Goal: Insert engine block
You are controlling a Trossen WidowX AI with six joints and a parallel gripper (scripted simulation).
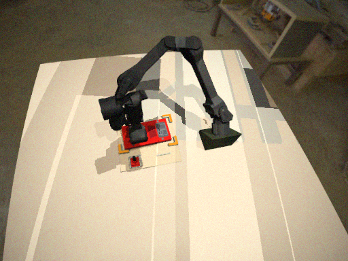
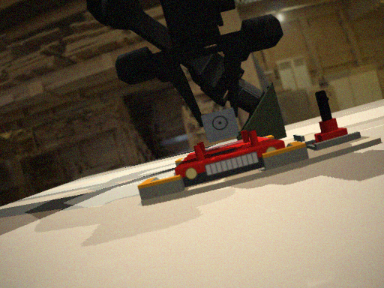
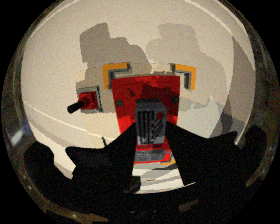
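My gripper tip is now 120 mm to the right of the black peg, 20 mm above it and 10 mm short of it. From my gripper tip the other things lie so: grey engine block (10 mm below).
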